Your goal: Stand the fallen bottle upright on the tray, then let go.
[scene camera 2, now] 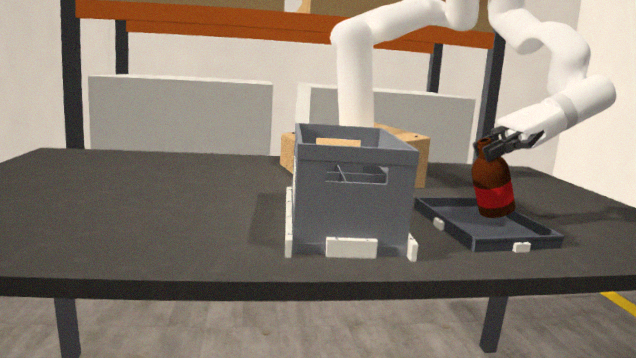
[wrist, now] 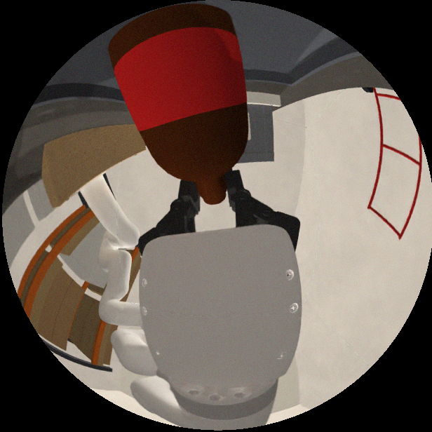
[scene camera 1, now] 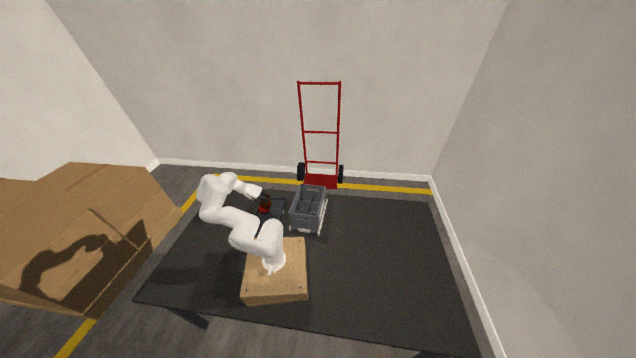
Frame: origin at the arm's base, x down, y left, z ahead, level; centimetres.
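Seen in the pictures: gripper, fingertip midpoint: (scene camera 2: 479,152) (scene camera 1: 269,199); arm's base, origin of the base link: (scene camera 1: 274,260).
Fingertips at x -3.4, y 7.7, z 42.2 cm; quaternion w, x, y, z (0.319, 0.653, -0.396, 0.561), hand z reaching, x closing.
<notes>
Offsets run from my fingertips to a thing's top centre.
A brown bottle @[dx -3.0, dy +3.5, dz +0.3 cm] (scene camera 1: 264,206) (scene camera 2: 494,195) (wrist: 185,75) with a red label is neck up and leans a little, its neck toward the crate side in the second scene view. Its base is over the floor of the dark, low-walled tray @[dx +12.6, dy +2.5, dz +1.1 cm] (scene camera 1: 278,204) (scene camera 2: 492,244); I cannot tell whether the base touches it. My gripper (scene camera 2: 485,147) (wrist: 209,171) is shut on the bottle's neck, with one black finger on each side in the wrist view. The gripper comes in slanted from above. In the first scene view the fingers are small and hard to make out.
A grey crate @[dx -2.4, dy -26.8, dz -3.9 cm] (scene camera 1: 306,220) (scene camera 2: 350,205) with inner dividers stands beside the tray, with white blocks around its foot. The arm's base stands on a wooden block (scene camera 1: 292,285). A red hand truck (scene camera 1: 319,83) stands by the wall, and large cardboard boxes (scene camera 1: 115,185) are at the left.
</notes>
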